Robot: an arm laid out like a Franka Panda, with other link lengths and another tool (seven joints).
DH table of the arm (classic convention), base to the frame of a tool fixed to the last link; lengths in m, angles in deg. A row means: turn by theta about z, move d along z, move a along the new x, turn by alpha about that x. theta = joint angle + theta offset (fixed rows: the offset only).
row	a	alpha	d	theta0
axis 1	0	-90	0.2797	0
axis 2	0	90	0	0
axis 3	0.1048	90	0.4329	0
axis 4	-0.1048	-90	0	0
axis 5	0	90	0.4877	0
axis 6	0.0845	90	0	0
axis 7	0.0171	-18.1	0.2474	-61.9
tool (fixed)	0	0	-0.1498	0
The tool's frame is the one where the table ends.
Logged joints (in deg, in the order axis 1, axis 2, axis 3, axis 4, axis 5, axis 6, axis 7), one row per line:
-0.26 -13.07 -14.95 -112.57 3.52 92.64 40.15
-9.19 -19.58 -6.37 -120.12 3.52 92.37 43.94
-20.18 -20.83 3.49 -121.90 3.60 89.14 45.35
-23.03 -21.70 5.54 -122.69 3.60 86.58 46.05
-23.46 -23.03 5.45 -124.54 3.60 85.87 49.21
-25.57 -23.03 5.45 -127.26 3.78 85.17 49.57
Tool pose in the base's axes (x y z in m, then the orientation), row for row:
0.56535 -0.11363 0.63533 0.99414 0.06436 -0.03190 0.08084
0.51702 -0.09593 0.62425 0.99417 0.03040 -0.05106 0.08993
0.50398 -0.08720 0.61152 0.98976 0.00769 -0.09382 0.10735
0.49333 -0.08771 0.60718 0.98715 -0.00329 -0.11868 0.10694
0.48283 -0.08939 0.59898 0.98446 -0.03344 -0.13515 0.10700
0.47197 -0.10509 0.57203 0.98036 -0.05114 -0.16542 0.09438
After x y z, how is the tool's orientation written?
As a quaternion, x y z w.
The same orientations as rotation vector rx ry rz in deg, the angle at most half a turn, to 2 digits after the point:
170.28 11.02 -5.46
169.38 5.18 -8.70
166.92 1.30 -15.82
166.52 -0.55 -20.02
166.06 -5.64 -22.80
166.59 -8.69 -28.11

